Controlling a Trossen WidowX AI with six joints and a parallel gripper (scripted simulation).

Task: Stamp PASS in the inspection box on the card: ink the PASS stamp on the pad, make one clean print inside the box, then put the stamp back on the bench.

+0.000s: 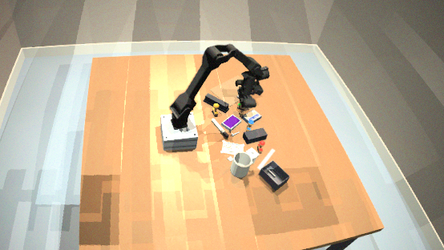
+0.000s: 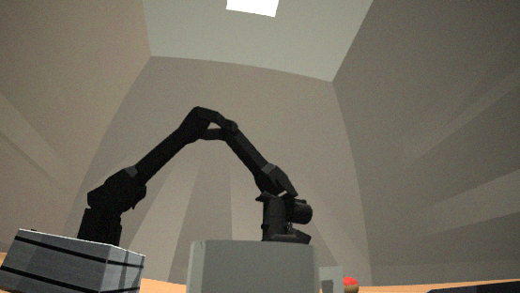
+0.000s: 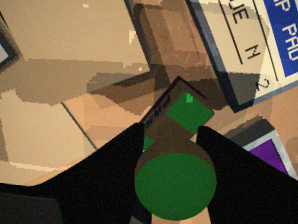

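Now: the purple ink pad 80 mm behind my gripper tip, 60 mm to the right of it and 50 mm below it. From my gripper tip the other things lie so: green-knobbed stamp (right at my gripper tip); yellow-knobbed stamp (140 mm behind, 30 mm below, 20 mm to the left); brown box (50 mm ahead, 40 mm to the left, 30 mm below).
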